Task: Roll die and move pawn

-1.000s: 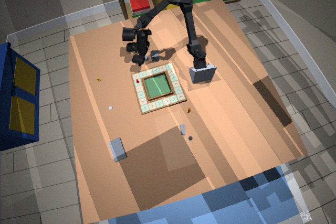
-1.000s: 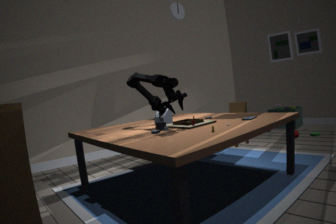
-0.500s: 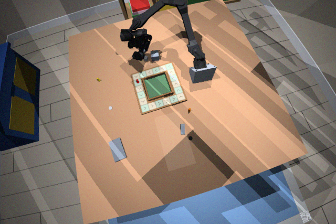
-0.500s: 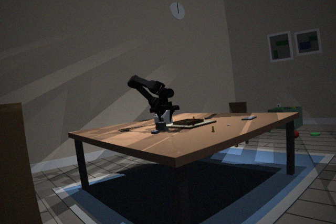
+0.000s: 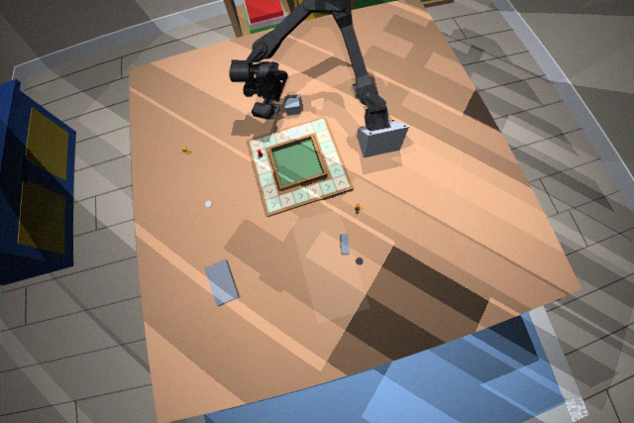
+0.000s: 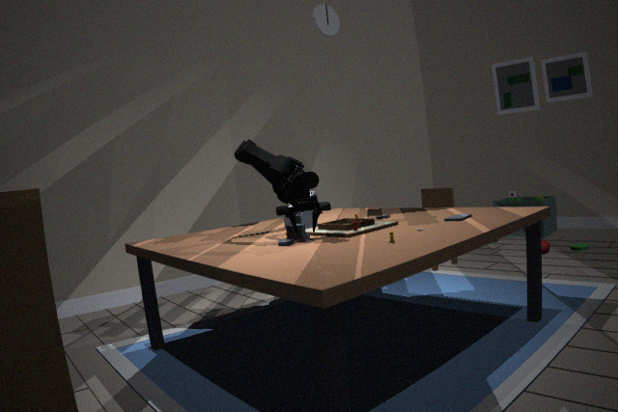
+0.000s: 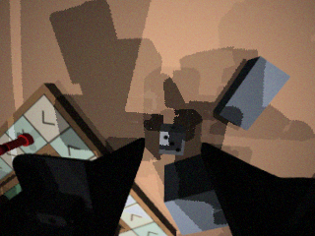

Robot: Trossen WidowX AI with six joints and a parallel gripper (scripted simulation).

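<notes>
Right now my gripper tip is 1 cm above the white die. Round my gripper tip: red pawn: 7 cm ahead, 17 cm to the left; then yellow pawn: 33 cm ahead, 10 cm to the left, 1 cm below; then white disc: 26 cm ahead, 31 cm to the left, 2 cm below.
</notes>
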